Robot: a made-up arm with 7 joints. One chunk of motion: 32 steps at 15 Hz.
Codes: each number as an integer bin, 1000 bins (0 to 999) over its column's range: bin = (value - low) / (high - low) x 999, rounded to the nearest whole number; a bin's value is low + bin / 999 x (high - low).
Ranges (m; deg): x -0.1..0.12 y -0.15..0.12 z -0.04..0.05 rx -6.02..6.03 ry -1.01..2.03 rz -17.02..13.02
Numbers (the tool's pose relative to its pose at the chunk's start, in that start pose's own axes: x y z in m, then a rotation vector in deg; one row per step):
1: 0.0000 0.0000 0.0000 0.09 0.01 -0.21
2: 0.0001 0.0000 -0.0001 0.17 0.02 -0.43
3: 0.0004 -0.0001 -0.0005 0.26 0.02 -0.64
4: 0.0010 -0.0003 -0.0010 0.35 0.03 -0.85
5: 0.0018 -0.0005 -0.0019 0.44 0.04 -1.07
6: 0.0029 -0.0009 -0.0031 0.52 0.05 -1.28
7: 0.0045 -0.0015 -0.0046 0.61 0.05 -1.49
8: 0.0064 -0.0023 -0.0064 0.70 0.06 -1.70
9: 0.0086 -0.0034 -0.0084 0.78 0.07 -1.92
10: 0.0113 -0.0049 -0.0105 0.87 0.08 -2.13
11: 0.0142 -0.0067 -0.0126 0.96 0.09 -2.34
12: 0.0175 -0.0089 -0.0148 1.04 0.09 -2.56
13: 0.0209 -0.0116 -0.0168 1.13 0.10 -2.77
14: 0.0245 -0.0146 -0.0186 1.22 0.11 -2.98
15: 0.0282 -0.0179 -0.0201 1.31 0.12 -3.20
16: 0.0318 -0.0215 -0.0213 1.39 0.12 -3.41
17: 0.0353 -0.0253 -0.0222 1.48 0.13 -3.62
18: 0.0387 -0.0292 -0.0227 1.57 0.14 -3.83
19: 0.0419 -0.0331 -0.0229 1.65 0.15 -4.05
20: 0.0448 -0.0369 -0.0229 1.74 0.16 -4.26
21: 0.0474 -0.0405 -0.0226 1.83 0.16 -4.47
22: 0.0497 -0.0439 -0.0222 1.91 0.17 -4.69
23: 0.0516 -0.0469 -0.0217 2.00 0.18 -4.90
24: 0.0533 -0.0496 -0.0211 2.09 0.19 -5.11
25: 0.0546 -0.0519 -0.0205 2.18 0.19 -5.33
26: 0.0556 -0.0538 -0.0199 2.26 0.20 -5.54
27: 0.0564 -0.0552 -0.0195 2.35 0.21 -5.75
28: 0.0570 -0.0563 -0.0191 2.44 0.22 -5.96
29: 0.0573 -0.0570 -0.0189 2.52 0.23 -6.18
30: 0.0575 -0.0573 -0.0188 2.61 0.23 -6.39
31: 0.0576 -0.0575 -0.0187 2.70 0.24 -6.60
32: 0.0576 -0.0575 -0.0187 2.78 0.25 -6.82
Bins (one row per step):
1: 454 555 444 507 335 559
2: 455 555 443 513 338 552
3: 456 555 438 521 338 545
4: 459 554 433 528 342 538
5: 462 553 423 536 345 530
6: 467 552 410 542 348 523
7: 475 549 393 550 348 516
8: 483 546 373 557 352 509
9: 493 542 351 564 355 502
10: 505 537 327 571 358 495
11: 519 530 304 579 361 488
12: 534 522 280 585 361 481
13: 549 512 258 593 365 474
14: 565 501 238 600 368 467
15: 582 489 221 608 371 460
16: 598 475 208 614 371 453
17: 614 461 198 622 375 446
18: 630 447 192 629 378 439
19: 644 433 190 636 381 431
20: 658 418 190 643 384 424
21: 669 405 193 651 384 417
22: 680 393 198 657 388 410
23: 688 381 203 665 391 403
24: 696 371 210 672 394 396
25: 702 363 216 680 394 389
26: 707 356 223 686 398 382
27: 710 351 228 694 401 375
28: 713 347 232 701 404 368
29: 714 344 234 708 407 360
30: 715 343 235 715 407 354
31: 716 342 236 723 411 347
32: 716 342 236 730 414 339

